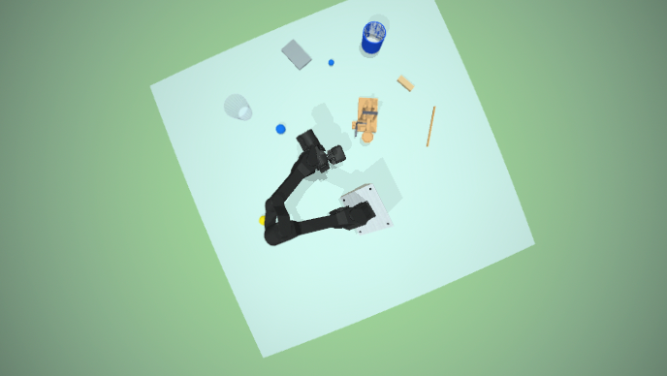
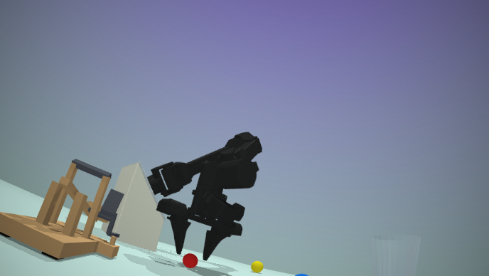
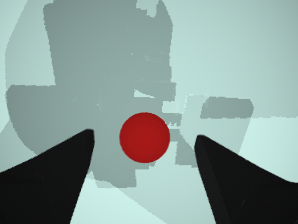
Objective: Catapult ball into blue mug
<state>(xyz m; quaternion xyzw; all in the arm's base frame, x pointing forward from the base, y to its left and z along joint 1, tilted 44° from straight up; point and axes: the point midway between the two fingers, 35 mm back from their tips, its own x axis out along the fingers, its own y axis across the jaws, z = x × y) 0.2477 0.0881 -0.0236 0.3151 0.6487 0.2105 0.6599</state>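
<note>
Now: the red ball 1 cm below my gripper tip. The rest, counted from my gripper tip: larger blue ball: 21 cm ahead, 7 cm to the left; then yellow ball: 33 cm to the left, 8 cm behind; then catapult: 23 cm to the right, 5 cm ahead, 3 cm above.
</note>
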